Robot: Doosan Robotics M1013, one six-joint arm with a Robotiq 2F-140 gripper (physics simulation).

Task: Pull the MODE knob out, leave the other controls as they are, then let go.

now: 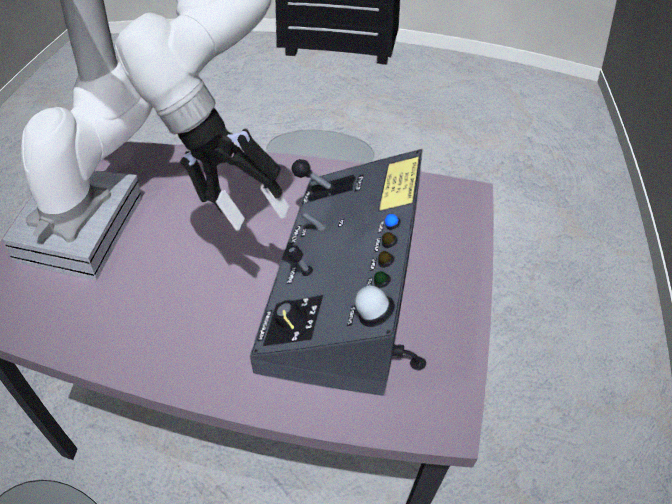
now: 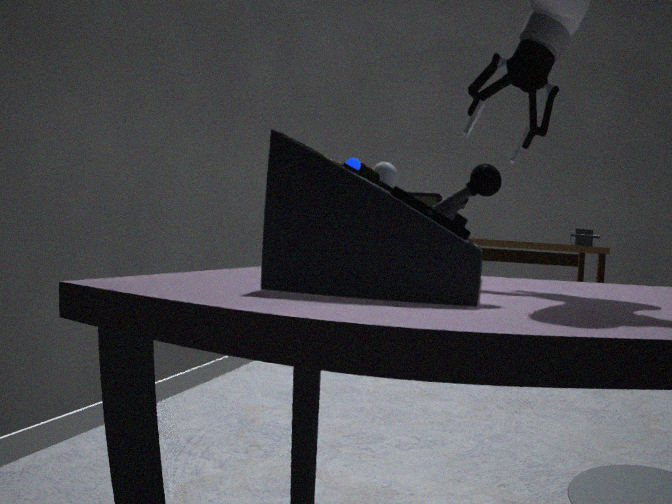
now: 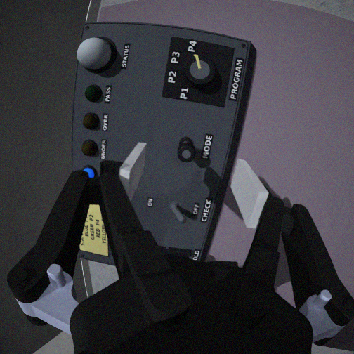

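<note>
The MODE knob (image 1: 294, 253) (image 3: 186, 152) is small and dark and stands out on a shaft from the sloped grey panel (image 1: 341, 254) (image 2: 369, 249) (image 3: 145, 115). A blue lamp (image 1: 391, 220) (image 2: 352, 163) (image 3: 89, 173) on the panel is lit. My gripper (image 1: 259, 219) (image 2: 489, 148) (image 3: 190, 165) is open and empty, above the panel's low edge and apart from the knob. The PROGRAM knob (image 1: 283, 310) (image 3: 200, 70) has its yellow mark toward P4. The CHECK toggle (image 1: 313, 221) (image 3: 177, 211) leans toward OFF. A ball-ended lever (image 1: 301, 168) (image 2: 485, 179) stands at the panel's far end.
The white STATUS dome (image 1: 371, 302) (image 2: 385, 171) (image 3: 94, 53) and unlit green and amber lamps are along the panel's high side. A yellow label (image 1: 400, 184) (image 3: 95, 230) is beside them. The panel stands on a mauve table (image 1: 162, 347) (image 2: 217, 282). A black cabinet (image 1: 336, 40) stands behind.
</note>
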